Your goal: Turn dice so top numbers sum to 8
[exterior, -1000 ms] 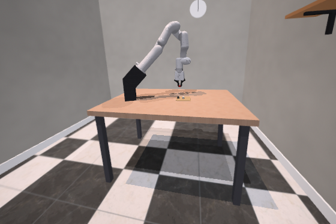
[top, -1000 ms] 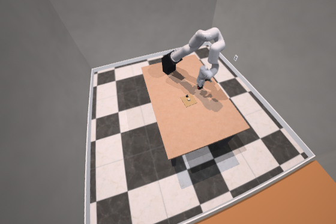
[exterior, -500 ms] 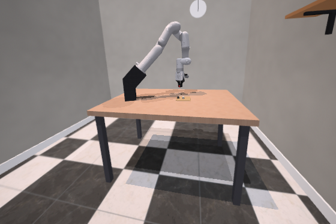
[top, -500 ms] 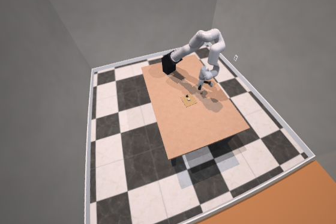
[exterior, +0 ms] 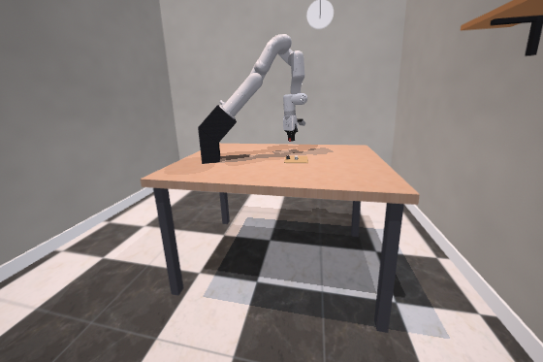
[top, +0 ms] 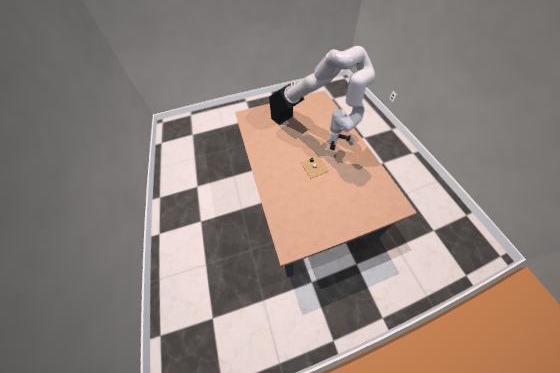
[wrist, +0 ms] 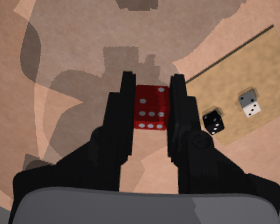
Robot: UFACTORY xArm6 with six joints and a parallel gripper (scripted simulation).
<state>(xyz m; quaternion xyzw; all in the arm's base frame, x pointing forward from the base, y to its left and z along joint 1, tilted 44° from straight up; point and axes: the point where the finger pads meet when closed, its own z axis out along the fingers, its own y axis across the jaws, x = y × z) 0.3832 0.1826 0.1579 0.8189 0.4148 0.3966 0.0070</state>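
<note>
My gripper is now 1 cm to the left of the red die and 1 cm above it. From my hand the other things lie so: white die (13 cm to the right, 10 cm below, 8 cm ahead); then tan mat (13 cm to the right, 11 cm below, 8 cm ahead).
</note>
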